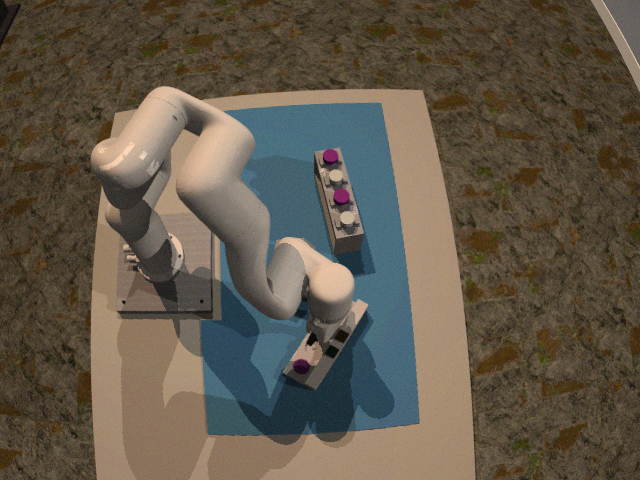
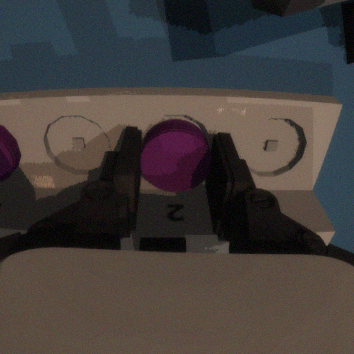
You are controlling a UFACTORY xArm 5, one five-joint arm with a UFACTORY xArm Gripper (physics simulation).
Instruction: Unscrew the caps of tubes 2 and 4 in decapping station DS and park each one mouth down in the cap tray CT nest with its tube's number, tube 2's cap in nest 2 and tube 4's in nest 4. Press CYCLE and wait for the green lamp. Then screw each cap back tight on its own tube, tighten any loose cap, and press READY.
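Places are measured from the arm's base along level axes (x ahead, y left, z up), in centimetres.
Pixels of known places: gripper, between the fingertips: (image 2: 175,154); arm's base, origin of its link: (image 1: 159,257).
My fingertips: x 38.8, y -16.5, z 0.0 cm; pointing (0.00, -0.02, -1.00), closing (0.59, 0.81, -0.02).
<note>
For each thing: its top centre in the pictures, then the offset to it from my fingertips. "spot": a spot on its surface instead. Level surfaces: height alone.
- cap tray, a spot on its surface: (image 2: 322,117) spot: dx +2.3, dy +7.4, dz -0.7 cm
- decapping station, a spot on its surface: (image 1: 348,243) spot: dx +5.2, dy +18.0, dz +3.7 cm
- blue mat, height of its surface: dz -1.8 cm
My gripper (image 1: 313,343) (image 2: 175,154) is shut on a purple cap (image 2: 175,156), one dark finger on each side. The cap covers most of the nest ring at mark 2 of the cap tray (image 1: 361,308) (image 2: 322,117); part of the ring shows behind it. Whether it touches the tray is unclear. Another purple cap (image 1: 301,366) (image 2: 6,152) sits in the tray's end nest. The nest rings on either side of the held cap are empty. The decapping station (image 1: 348,243) has two purple caps (image 1: 330,156) (image 1: 341,196) and two whitish tops (image 1: 336,177) (image 1: 347,219); its tube numbers are unreadable.
Two dark squares (image 1: 341,335) (image 1: 332,351) show on the tray's right side. The robot's base plate (image 1: 196,268) is at the left, and the arm reaches over the blue mat (image 1: 361,129). CYCLE, READY and the lamp cannot be made out.
</note>
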